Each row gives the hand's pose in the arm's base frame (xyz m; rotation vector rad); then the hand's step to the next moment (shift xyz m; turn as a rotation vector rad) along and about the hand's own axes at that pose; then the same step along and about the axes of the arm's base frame.
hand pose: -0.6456 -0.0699 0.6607 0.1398 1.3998 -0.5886
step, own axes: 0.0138 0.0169 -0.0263 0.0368 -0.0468 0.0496
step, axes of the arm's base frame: -0.0146 0.0214 -0.0222 0.0240 -0.0723 -0.0141
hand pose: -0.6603 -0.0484 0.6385 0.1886 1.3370 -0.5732
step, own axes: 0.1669 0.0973 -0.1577 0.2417 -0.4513 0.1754
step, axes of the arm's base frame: -0.0680 0.1057 -0.2154 -0.0430 -0.5298 -0.1014
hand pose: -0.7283 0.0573 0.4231 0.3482 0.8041 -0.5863
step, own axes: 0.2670 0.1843 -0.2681 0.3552 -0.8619 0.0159
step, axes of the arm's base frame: 0.1063 0.1848 -0.3629 -0.3226 -0.8139 -0.3207
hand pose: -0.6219 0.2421 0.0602 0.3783 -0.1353 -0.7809
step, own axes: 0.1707 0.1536 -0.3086 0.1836 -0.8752 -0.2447
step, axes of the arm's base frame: 0.3012 0.0655 -0.2301 -0.3855 -0.6274 -0.5633
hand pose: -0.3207 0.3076 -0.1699 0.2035 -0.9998 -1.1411
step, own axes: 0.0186 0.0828 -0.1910 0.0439 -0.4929 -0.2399
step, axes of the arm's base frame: 0.1987 -0.0421 -0.0495 -0.1442 -0.3382 -0.4090
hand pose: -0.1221 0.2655 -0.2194 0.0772 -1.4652 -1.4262
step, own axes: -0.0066 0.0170 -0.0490 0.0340 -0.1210 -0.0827
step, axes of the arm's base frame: 0.0459 -0.0247 -0.0033 -0.0299 -0.1149 -0.0925
